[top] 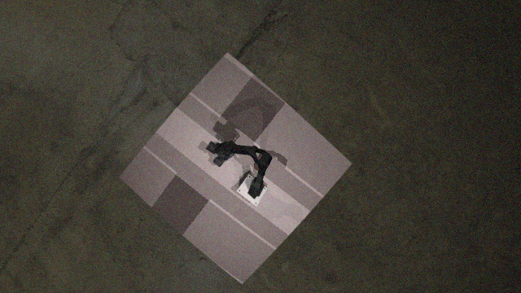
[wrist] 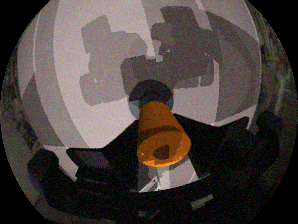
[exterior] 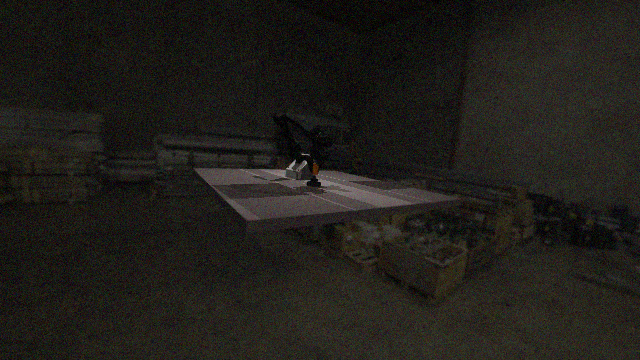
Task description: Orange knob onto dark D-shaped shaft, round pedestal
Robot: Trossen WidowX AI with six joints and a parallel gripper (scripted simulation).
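My gripper tip is 2 cm below the orange knob. From my gripper tip the other things lie so: dark pedestal: 5 cm below.
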